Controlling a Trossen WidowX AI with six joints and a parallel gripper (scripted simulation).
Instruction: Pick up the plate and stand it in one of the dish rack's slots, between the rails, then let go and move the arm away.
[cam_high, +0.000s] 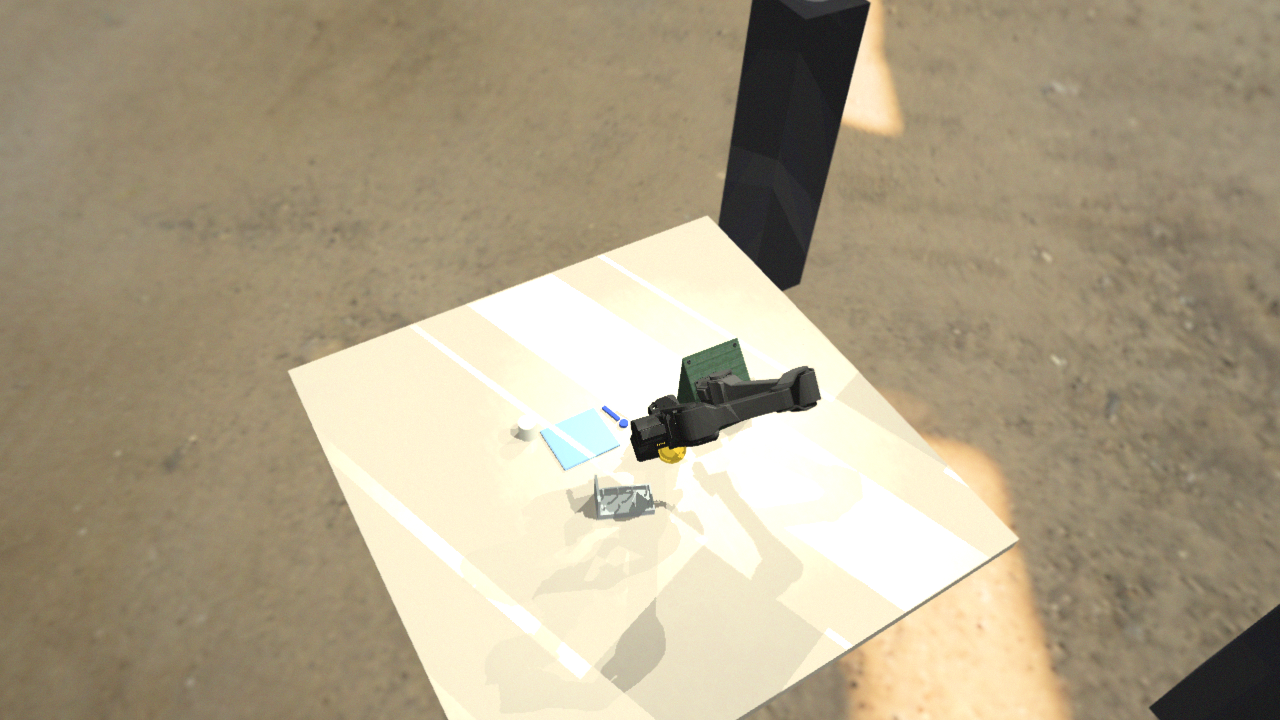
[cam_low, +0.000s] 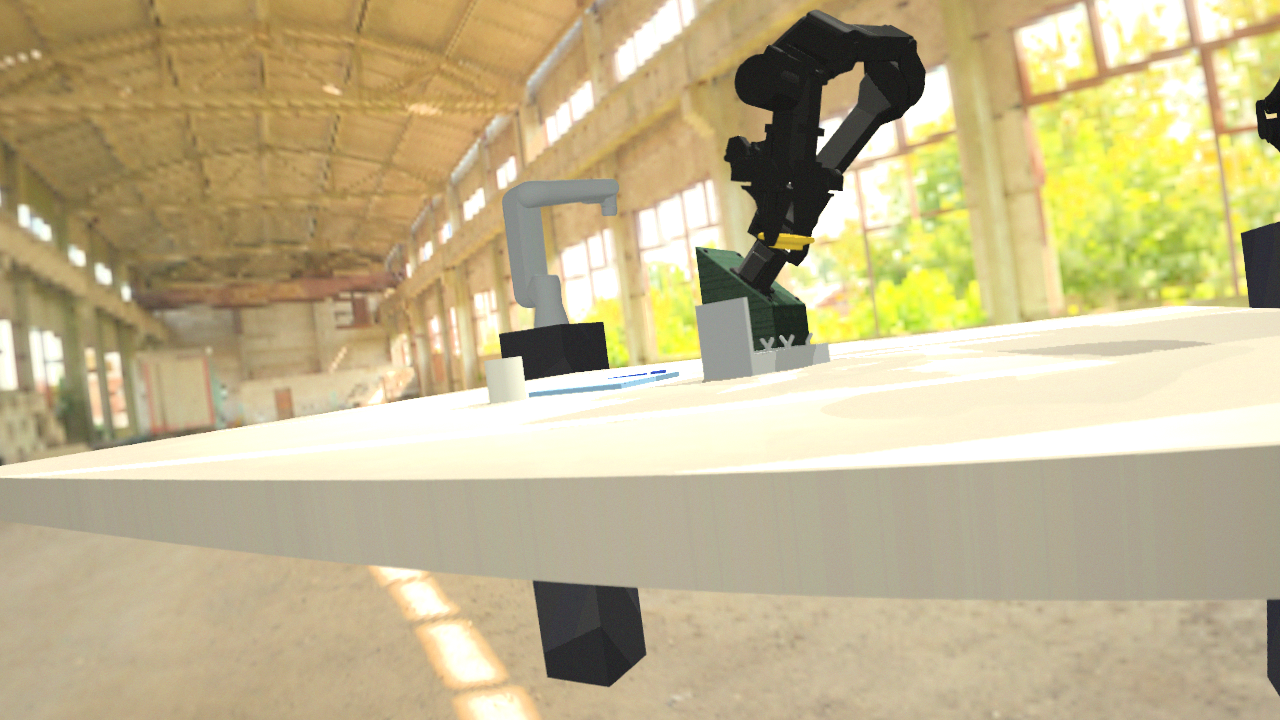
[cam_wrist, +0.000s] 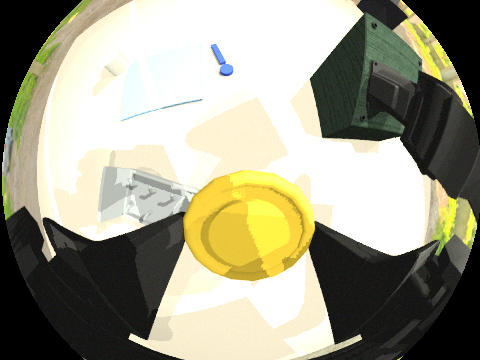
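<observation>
The grey dish rack lies 120 mm below my gripper tip and 110 mm ahead of it. Round my gripper tip: blue spoon 220 mm to the right, 140 mm below; then light blue mat 210 mm to the right, 140 mm below, 110 mm ahead; then yellow plate 10 mm above.
</observation>
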